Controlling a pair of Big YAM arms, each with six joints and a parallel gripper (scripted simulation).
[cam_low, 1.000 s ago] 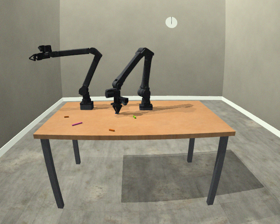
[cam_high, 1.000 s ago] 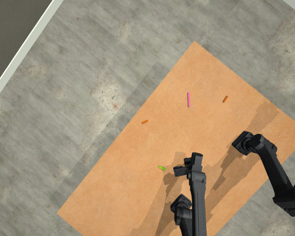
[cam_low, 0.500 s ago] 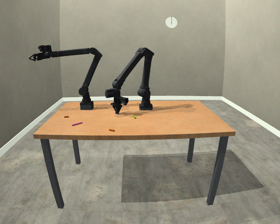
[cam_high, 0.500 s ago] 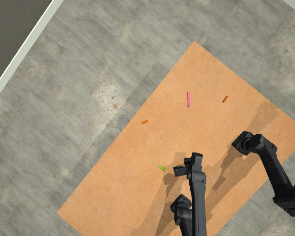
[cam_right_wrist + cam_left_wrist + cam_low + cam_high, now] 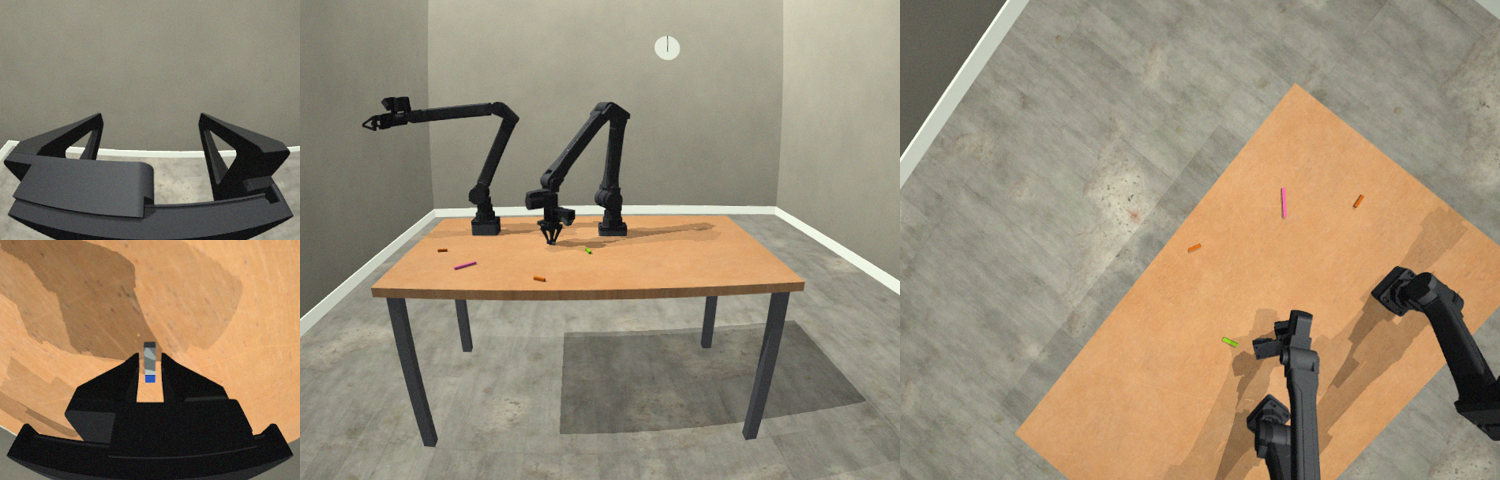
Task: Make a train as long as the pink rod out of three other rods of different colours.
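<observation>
The grey rod lies 10 mm below my left hand. The rest, counted from my left hand: pink rod (270 mm ahead, 290 mm to the right, 10 mm below); lime rod (90 mm ahead, 150 mm to the left, 10 mm below); blue rod (10 mm behind, 20 mm to the right, 10 mm below).
</observation>
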